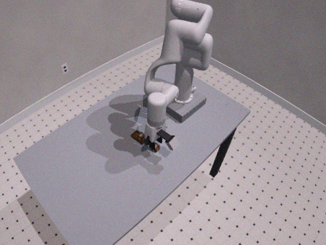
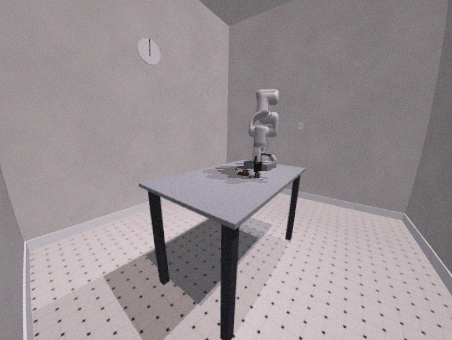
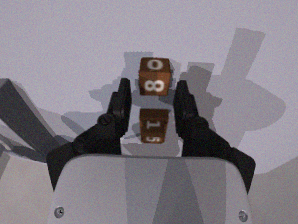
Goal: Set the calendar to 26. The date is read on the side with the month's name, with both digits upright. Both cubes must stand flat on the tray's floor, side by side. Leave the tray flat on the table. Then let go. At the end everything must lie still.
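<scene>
The brown cube is 40 mm below my hand. Round my hand: brown wooden tray 100 mm to the right, 50 mm below, 20 mm ahead.
</scene>
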